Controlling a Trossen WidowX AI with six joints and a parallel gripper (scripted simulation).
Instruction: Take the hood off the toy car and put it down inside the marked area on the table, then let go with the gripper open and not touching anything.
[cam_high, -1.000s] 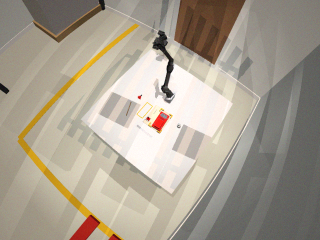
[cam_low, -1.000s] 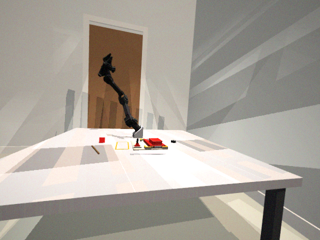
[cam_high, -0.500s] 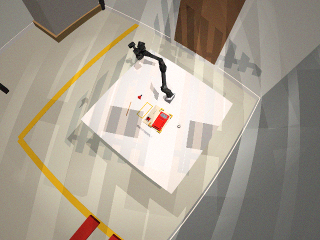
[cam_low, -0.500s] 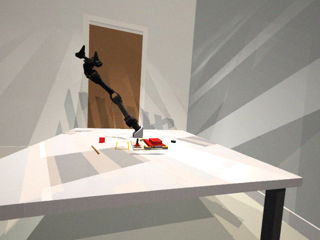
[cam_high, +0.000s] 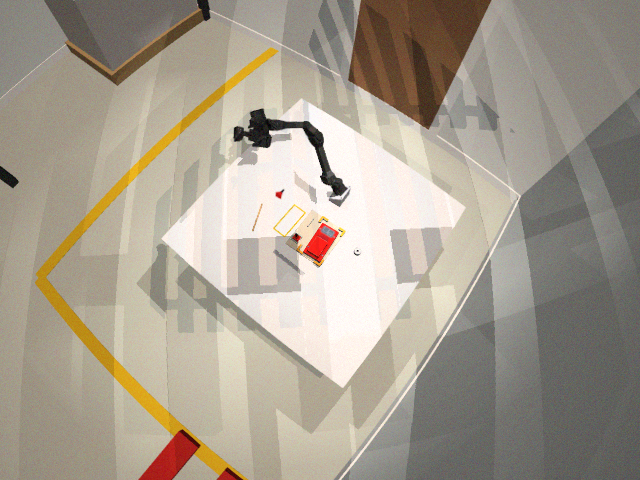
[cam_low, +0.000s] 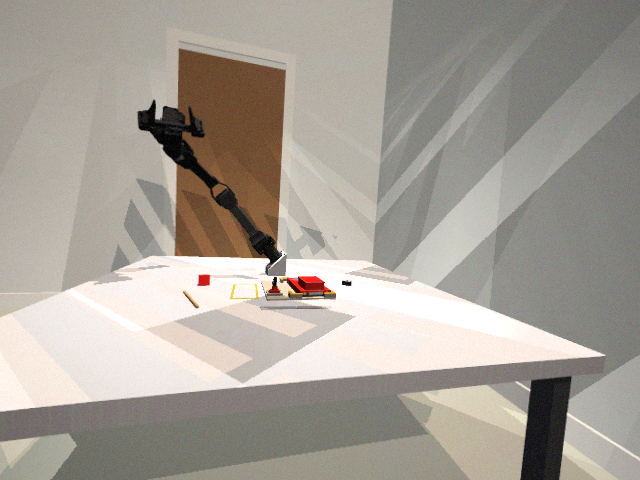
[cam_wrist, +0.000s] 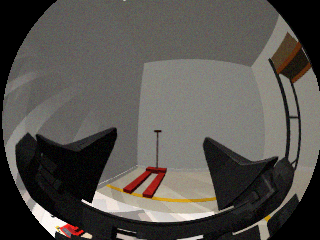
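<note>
Right now my gripper tip is 10 mm past the red hood, 460 mm to the right of it and 540 mm above it. The rest, counted from my gripper tip: thin wooden stick (70 mm ahead, 80 mm to the left, 580 mm below); tan base plate (50 mm behind, 420 mm to the left, 570 mm below).
</note>
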